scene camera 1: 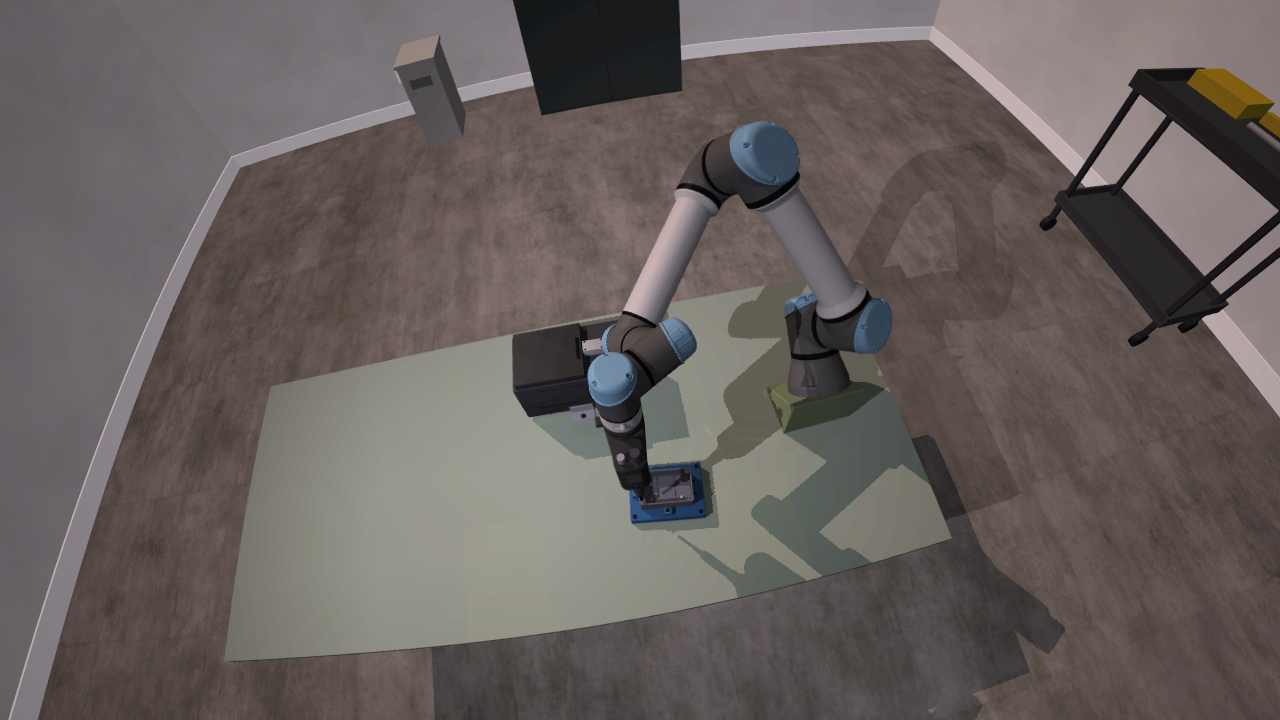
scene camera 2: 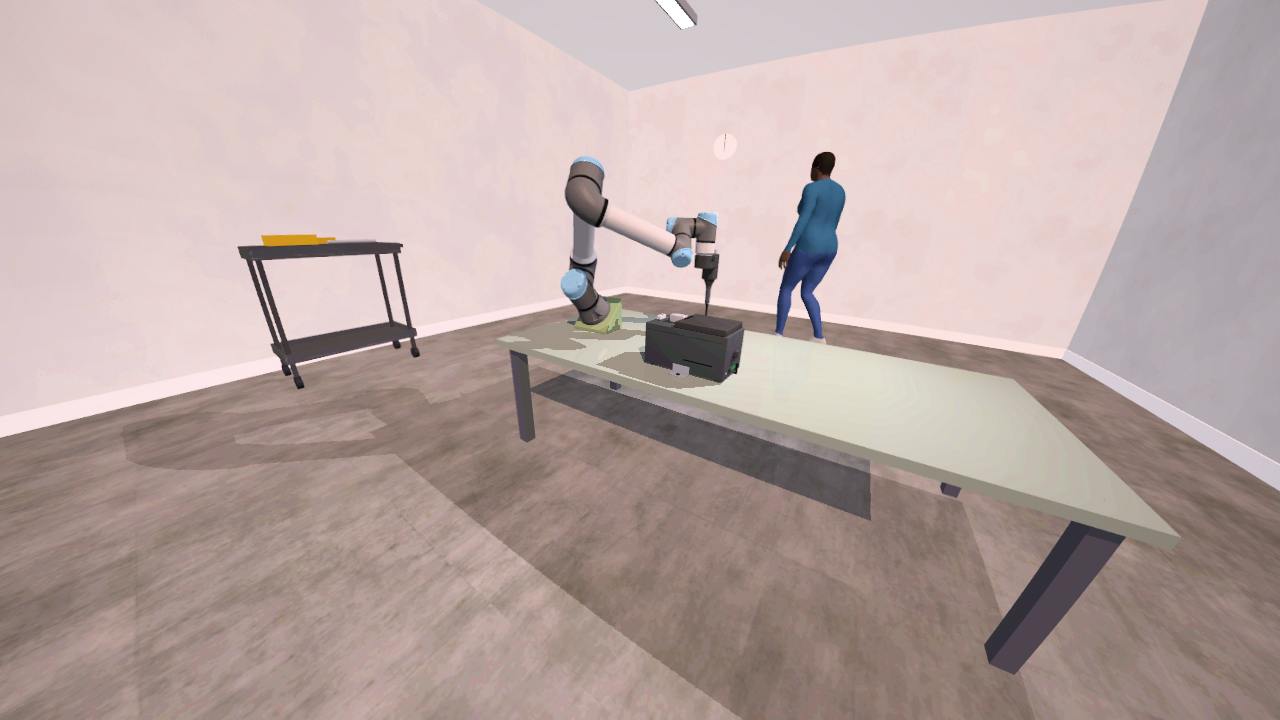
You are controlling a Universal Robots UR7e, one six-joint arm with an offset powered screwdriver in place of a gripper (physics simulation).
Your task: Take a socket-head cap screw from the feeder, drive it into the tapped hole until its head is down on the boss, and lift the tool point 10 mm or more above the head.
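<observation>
My screwdriver (scene camera 1: 640, 493) (scene camera 2: 707, 309) points down, with its tip at the left edge of the grey housing (scene camera 1: 671, 488) in scene camera 1. The housing sits on a blue fixture plate (scene camera 1: 687, 514). The tip's exact contact, the tapped hole, the boss and any screw at the tip are too small or hidden to make out. The black screw feeder (scene camera 1: 547, 360) (scene camera 2: 687, 347) stands behind the tool in scene camera 1. In scene camera 2 it stands in front of the fixture and hides it, along with the lower end of the tool.
The arm's green base (scene camera 1: 796, 411) (scene camera 2: 610, 317) stands on the pale green table (scene camera 1: 375, 537) (scene camera 2: 895, 402). A dark cart (scene camera 1: 1132, 237) (scene camera 2: 344, 343) with yellow items stands on the floor. A person (scene camera 2: 820, 214) in blue stands beyond the table. A grey cabinet (scene camera 1: 435, 98) stands near the wall.
</observation>
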